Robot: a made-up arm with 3 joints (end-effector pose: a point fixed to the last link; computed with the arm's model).
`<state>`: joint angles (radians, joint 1 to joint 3).
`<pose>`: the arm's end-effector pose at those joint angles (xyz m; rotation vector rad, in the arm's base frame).
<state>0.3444 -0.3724 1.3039</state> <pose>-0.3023 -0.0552 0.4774 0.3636 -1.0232 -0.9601</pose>
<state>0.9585 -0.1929 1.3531</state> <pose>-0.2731 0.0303 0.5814 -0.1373 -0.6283 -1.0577</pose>
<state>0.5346 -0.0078 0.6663</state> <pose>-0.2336 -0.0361 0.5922 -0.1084 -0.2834 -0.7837</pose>
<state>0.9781 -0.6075 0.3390</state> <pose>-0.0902 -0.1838 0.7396 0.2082 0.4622 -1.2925</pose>
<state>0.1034 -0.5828 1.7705</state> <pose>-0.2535 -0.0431 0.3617 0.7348 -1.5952 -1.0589</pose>
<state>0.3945 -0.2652 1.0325</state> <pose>-0.2904 -0.0630 0.5347 0.2212 -0.7294 -0.8912</pose>
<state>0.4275 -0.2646 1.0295</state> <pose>-0.2880 -0.0593 0.5429 0.2017 -0.7016 -0.9065</pose>
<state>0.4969 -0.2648 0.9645</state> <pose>-0.2749 -0.0567 0.5724 0.1561 -0.5820 -0.9358</pose>
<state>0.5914 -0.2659 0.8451</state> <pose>-0.2468 -0.0578 0.6148 0.0959 -0.3856 -0.9730</pose>
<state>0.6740 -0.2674 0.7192</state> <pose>-0.2125 -0.0634 0.6493 0.0473 -0.1899 -1.0023</pose>
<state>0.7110 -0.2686 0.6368</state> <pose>-0.1903 -0.0699 0.6654 0.0266 -0.0747 -1.0126</pose>
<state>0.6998 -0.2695 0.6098</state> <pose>-0.1868 -0.0739 0.6668 0.0313 -0.0556 -1.0053</pose>
